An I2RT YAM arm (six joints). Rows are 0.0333 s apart.
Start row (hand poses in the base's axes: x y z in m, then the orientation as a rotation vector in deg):
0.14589, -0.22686, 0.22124, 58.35, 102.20, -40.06
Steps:
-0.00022, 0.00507, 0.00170, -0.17, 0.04, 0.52
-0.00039, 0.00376, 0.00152, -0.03, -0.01, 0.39
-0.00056, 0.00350, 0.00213, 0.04, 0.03, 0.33
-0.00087, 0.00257, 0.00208, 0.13, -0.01, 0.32
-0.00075, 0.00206, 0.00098, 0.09, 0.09, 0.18
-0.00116, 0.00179, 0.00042, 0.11, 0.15, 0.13
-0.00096, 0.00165, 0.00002, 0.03, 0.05, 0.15
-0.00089, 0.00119, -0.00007, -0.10, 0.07, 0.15
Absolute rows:
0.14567, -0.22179, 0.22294, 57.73, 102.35, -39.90
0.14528, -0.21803, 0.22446, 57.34, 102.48, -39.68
0.14472, -0.21453, 0.22659, 57.05, 102.65, -39.46
0.14385, -0.21196, 0.22867, 56.83, 102.83, -39.15
0.14310, -0.20990, 0.22965, 56.70, 103.02, -39.02
0.14194, -0.20811, 0.23007, 56.62, 103.26, -38.94
0.14098, -0.20646, 0.23009, 56.49, 103.38, -38.85
0.14009, -0.20527, 0.23002, 56.27, 103.45, -38.88

